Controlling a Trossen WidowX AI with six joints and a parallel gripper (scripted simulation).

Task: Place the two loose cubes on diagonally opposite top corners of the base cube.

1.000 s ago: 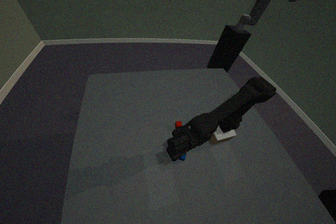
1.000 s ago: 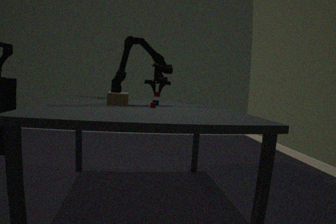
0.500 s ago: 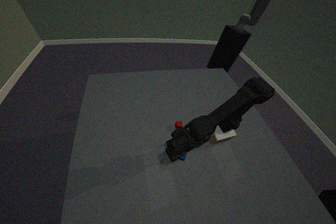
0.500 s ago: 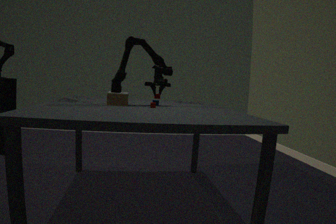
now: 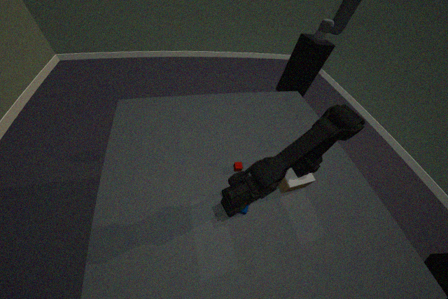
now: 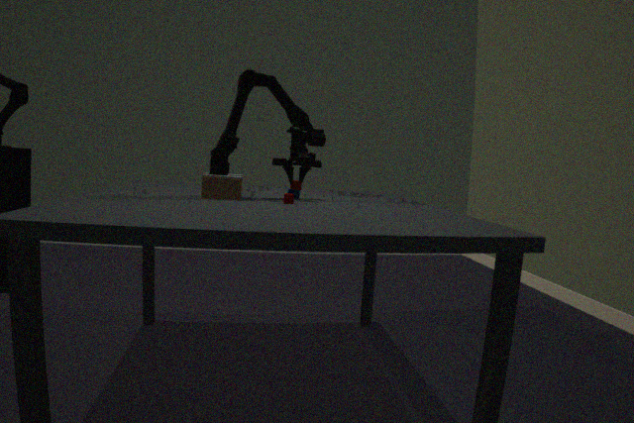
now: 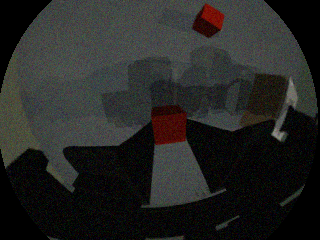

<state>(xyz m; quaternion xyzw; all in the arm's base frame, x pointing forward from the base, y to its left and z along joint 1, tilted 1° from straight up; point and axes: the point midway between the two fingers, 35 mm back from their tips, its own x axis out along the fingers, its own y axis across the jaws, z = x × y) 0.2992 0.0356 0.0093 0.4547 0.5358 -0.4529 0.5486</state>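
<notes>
Now: the blue cube 20 mm to the left of my gripper tip and 40 mm below it.
</notes>
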